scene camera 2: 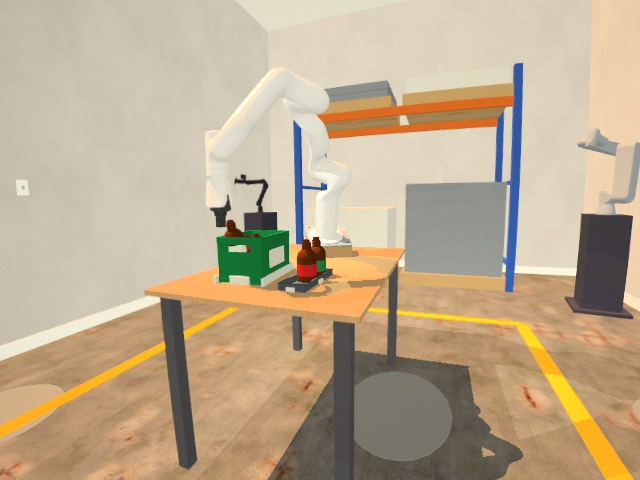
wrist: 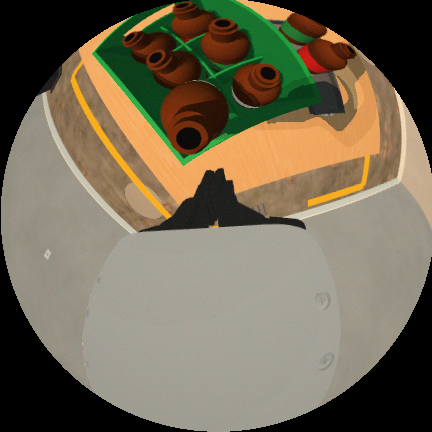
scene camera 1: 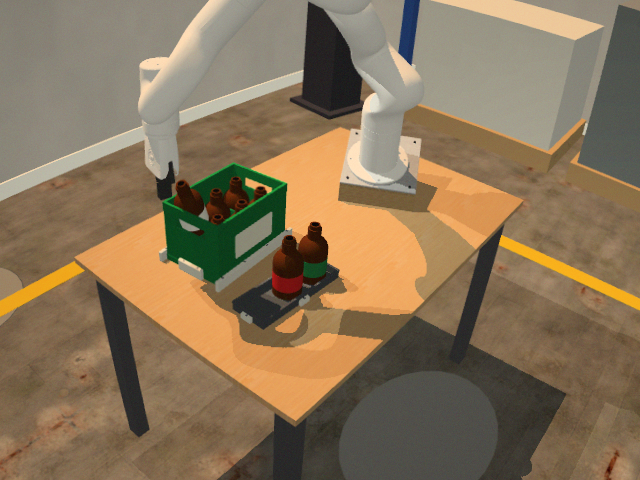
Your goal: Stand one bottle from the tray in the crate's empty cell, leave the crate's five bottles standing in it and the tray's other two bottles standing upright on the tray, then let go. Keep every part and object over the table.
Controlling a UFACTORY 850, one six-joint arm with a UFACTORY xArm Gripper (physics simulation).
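My gripper [scene camera 1: 163, 196] [scene camera 2: 220, 225] [wrist: 217, 182] is shut and empty, above and just outside the green crate's [scene camera 1: 179, 242] [scene camera 2: 235, 266] [wrist: 295, 62] left corner in scene camera 1. In that corner cell a brown bottle [scene camera 1: 188, 200] [scene camera 2: 232, 229] [wrist: 194, 107] sits higher than the others and is tilted, its neck leaning outward toward my gripper. Its lower part is mostly hidden. The other five bottles stand lower in their cells. On the dark tray [scene camera 1: 247, 303] [scene camera 2: 289, 284] [wrist: 327, 100] a red-label bottle [scene camera 1: 287, 268] [scene camera 2: 306, 264] [wrist: 325, 56] and a green-label bottle [scene camera 1: 313, 253] [scene camera 2: 318, 259] [wrist: 304, 27] stand upright.
The crate stands between white stops [scene camera 1: 190, 268] on the wooden table [scene camera 1: 217, 351] [scene camera 2: 248, 304]. The tray lies beside the crate's long side. The arm's base plate [scene camera 1: 413, 149] is at the table's far end. My gripper is near the table's left edge in scene camera 1.
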